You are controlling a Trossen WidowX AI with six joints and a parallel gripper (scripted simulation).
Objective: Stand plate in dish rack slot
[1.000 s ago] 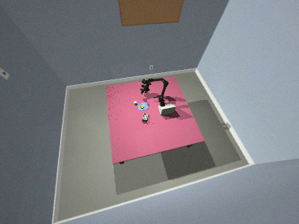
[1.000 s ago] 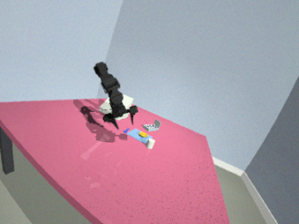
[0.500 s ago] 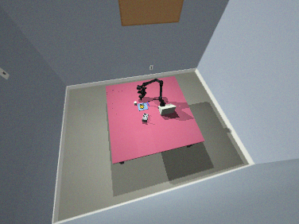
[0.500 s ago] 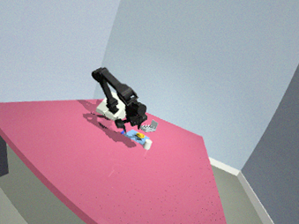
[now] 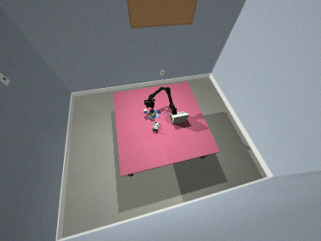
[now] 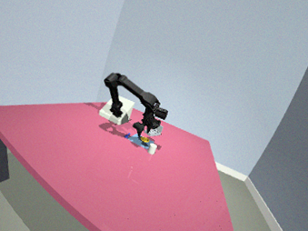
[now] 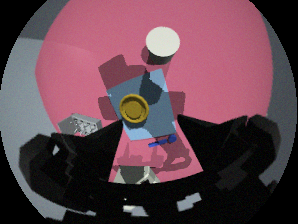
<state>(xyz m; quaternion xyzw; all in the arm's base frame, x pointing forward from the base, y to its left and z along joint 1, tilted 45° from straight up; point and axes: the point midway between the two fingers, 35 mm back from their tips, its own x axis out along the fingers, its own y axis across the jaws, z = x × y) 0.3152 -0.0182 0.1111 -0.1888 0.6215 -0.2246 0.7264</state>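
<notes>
Right now the yellow plate is 40 mm to the left of my gripper tip and 40 mm below it. The rest, counted from my gripper tip: white cup: 100 mm ahead, 40 mm below, 30 mm to the right; then blue spoon: 100 mm behind, 60 mm below, 20 mm to the right; then light blue mat: 60 mm below, 30 mm to the left, 10 mm behind.
</notes>
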